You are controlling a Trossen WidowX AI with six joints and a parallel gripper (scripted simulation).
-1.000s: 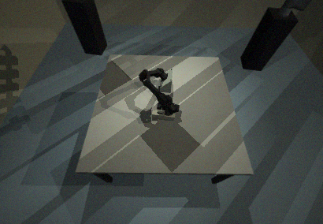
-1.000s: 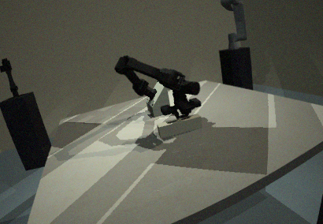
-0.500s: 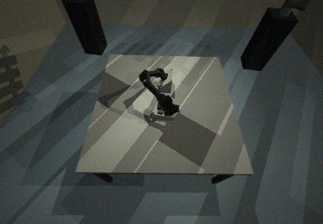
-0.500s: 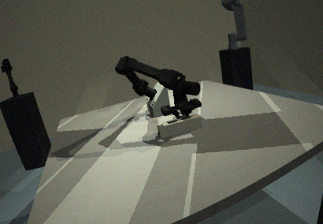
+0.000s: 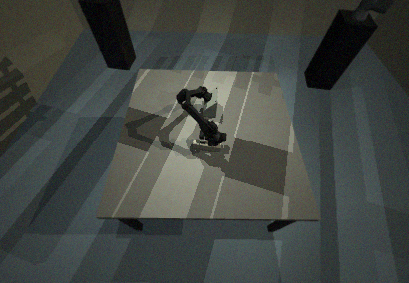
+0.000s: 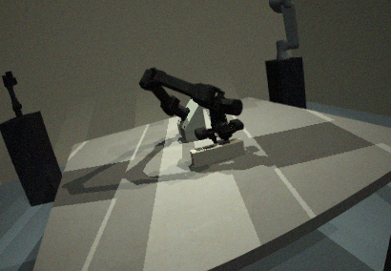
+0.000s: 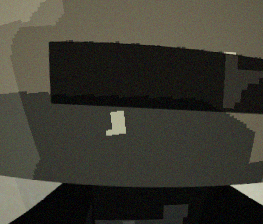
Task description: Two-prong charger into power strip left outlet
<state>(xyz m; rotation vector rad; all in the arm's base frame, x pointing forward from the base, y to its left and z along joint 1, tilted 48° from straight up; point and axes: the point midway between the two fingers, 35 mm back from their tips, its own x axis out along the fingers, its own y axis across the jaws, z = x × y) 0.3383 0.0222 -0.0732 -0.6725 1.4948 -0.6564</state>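
The blocky charger lies 2 cm ahead of my gripper tip and 1 cm above it.
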